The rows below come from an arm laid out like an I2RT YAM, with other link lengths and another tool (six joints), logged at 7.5 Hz.
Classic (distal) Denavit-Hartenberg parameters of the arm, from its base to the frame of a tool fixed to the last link. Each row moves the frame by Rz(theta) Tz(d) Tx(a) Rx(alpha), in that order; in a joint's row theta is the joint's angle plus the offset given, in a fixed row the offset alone. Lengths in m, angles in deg.
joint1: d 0.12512; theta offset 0; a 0.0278; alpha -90
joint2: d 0; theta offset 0; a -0.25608; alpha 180
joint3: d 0; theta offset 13.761; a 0.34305; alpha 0
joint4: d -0.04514; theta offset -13.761; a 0.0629; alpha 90
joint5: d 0.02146; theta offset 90; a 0; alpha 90
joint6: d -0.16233; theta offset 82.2; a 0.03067; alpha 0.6
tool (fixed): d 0.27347; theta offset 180; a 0; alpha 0
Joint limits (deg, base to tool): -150..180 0..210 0..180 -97..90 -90..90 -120..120
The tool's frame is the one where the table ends.
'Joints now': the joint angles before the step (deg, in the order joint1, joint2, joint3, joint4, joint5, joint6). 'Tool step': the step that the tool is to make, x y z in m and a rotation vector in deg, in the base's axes. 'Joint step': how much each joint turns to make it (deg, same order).
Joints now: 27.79, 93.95, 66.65, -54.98, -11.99, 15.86
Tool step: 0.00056, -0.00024, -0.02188, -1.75, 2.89, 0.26
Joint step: 0.00, 3.83, 0.00, 0.39, 0.17, -0.29
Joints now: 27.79, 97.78, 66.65, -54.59, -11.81, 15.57
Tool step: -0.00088, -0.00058, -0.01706, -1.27, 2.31, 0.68
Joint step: 0.04, 2.99, 0.00, 0.22, 0.01, -0.65
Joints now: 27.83, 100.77, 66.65, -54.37, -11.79, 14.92
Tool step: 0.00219, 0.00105, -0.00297, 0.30, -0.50, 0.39
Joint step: 0.00, 0.40, 0.01, 0.89, -0.04, -0.39
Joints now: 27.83, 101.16, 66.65, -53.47, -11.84, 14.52
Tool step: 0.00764, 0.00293, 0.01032, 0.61, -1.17, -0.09
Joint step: -0.15, -0.02, 1.99, -0.70, 0.00, -0.06
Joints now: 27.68, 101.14, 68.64, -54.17, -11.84, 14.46
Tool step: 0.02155, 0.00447, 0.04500, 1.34, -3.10, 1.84
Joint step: -0.70, -0.15, 7.98, -5.29, 0.02, -2.60
